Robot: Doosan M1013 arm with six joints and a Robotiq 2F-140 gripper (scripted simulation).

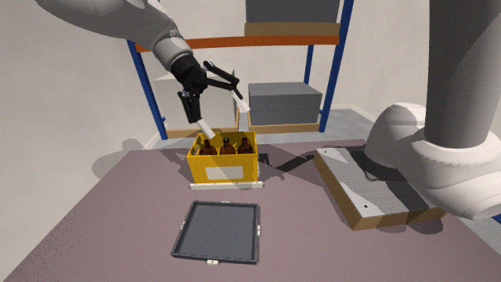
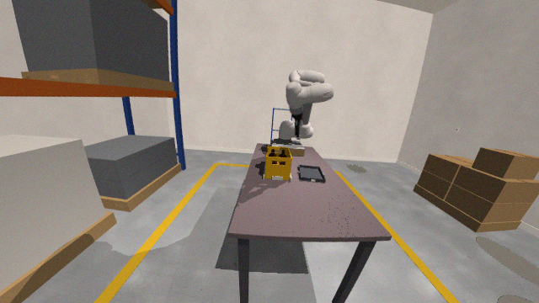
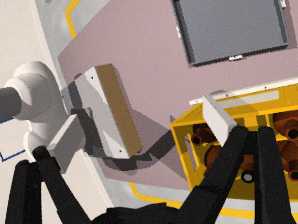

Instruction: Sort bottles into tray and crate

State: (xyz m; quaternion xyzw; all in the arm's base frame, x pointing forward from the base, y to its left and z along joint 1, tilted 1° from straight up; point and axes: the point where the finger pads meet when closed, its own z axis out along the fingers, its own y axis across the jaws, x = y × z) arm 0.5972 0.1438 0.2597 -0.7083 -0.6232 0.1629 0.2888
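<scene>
The brown capped bottle is 70 mm ahead of my hand, 190 mm to the right of it and 250 mm below it. The rest, counted from my hand: yellow crate: 70 mm ahead, 150 mm to the right, 260 mm below; dark grey tray: 30 mm ahead, 140 mm to the left, 330 mm below.
</scene>
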